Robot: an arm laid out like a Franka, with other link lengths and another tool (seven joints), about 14 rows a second.
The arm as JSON. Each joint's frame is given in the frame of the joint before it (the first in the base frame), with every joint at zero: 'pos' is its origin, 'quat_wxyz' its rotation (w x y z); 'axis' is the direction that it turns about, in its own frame. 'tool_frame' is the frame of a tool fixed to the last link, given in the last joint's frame.
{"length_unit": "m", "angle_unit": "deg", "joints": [
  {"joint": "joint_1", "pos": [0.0, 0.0, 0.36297], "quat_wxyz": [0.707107, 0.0, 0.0, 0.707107], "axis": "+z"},
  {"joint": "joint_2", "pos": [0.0, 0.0, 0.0], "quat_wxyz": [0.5, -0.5, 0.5, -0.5], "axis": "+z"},
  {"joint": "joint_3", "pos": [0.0, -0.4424, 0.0], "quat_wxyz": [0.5, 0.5, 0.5, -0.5], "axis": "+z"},
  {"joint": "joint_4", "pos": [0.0, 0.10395, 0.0], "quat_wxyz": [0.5, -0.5, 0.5, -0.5], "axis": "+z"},
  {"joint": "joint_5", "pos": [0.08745, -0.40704, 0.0], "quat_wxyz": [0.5, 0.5, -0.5, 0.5], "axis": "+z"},
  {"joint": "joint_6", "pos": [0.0, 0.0, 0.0], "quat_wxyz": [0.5, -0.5, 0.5, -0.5], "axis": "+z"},
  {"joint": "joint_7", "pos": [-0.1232, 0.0, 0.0], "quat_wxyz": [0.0, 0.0, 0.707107, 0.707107], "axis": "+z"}
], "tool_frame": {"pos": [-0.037, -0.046, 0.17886], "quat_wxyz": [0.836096, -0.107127, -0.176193, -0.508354]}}
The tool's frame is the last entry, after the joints.
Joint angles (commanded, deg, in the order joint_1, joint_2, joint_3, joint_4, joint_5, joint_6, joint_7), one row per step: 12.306, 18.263, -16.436, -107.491, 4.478, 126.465, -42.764; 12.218, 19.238, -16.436, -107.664, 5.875, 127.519, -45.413; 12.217, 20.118, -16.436, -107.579, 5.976, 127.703, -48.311; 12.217, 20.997, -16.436, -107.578, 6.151, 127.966, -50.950; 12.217, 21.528, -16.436, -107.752, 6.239, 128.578, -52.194; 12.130, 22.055, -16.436, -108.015, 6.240, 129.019, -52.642; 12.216, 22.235, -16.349, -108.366, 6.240, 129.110, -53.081; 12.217, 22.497, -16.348, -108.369, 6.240, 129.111, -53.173; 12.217, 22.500, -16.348, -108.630, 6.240, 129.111, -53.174; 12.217, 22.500, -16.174, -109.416, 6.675, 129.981, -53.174; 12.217, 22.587, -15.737, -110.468, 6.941, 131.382, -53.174
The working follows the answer.
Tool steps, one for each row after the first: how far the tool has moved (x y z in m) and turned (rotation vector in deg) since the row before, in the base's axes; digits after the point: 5 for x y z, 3 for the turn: 0.00266, -0.00144, -0.01130, 0.750, -0.009, 1.752; 0.00105, -0.00268, -0.00936, -0.191, 0.625, 2.847; 0.00083, -0.00239, -0.00992, -0.106, 0.622, 2.537; 0.00081, -0.00138, -0.00682, -0.114, 0.098, 1.183; -0.00033, -0.00177, -0.00764, -0.150, 0.348, 0.342; -0.00195, 0.00136, -0.00472, 0.004, 0.451, 0.570; -0.00003, -0.00007, -0.00307, -0.054, 0.260, 0.094; -0.00172, -0.00012, -0.00198, 0.013, 0.262, -0.027; -0.00236, 0.00198, -0.00511, 0.325, -0.115, -0.187; -0.00256, 0.00426, -0.00773, 0.217, -0.252, 0.140
Tool pose at each row, in the base's axes (x y z in m, rotation vector in deg; rounded; the steps above come from the unrounded poses): 0.68587, -0.01866, 0.41309, 102.567, 120.581, -22.036; 0.68853, -0.02010, 0.40179, 101.008, 122.410, -20.825; 0.68958, -0.02278, 0.39243, 97.772, 124.995, -20.873; 0.69041, -0.02518, 0.38251, 94.883, 127.318, -20.901; 0.69122, -0.02656, 0.37570, 93.455, 128.207, -20.804; 0.69088, -0.02833, 0.36805, 93.036, 128.631, -21.186; 0.68893, -0.02696, 0.36333, 92.438, 129.379, -21.437; 0.68890, -0.02704, 0.36026, 92.343, 129.609, -21.702; 0.68718, -0.02716, 0.35828, 92.425, 129.789, -21.928; 0.68482, -0.02518, 0.35317, 92.787, 129.745, -21.523; 0.68227, -0.02092, 0.34545, 92.684, 129.780, -21.031

